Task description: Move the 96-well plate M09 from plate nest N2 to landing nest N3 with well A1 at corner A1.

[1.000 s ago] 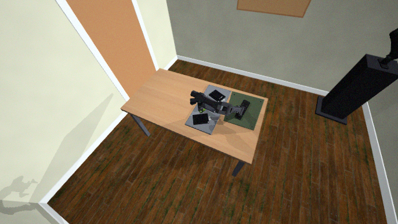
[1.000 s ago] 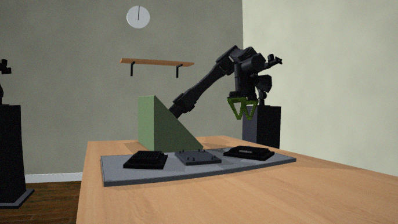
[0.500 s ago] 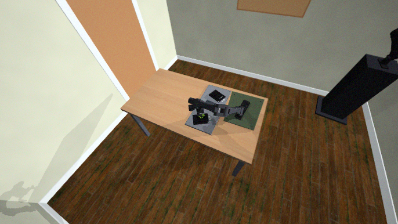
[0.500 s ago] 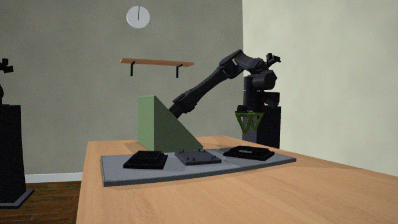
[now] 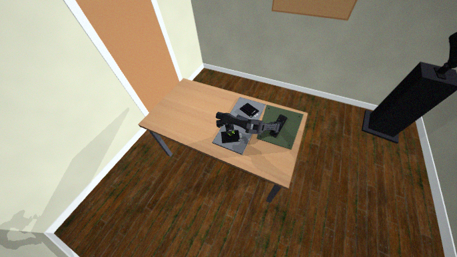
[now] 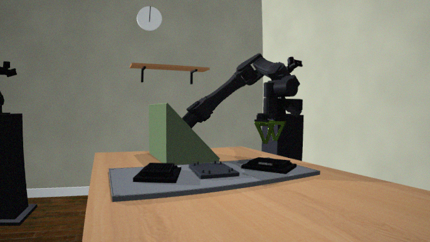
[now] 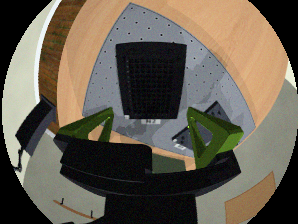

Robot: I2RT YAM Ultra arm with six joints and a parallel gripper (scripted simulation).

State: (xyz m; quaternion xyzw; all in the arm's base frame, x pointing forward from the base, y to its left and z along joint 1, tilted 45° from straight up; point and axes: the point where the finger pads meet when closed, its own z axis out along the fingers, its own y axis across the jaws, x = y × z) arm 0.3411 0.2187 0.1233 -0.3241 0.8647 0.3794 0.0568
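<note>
My gripper is now 90 mm above the dark nest. The rest, counted from my hand: grey nest (10 mm behind, 210 mm to the right, 90 mm below).
</note>
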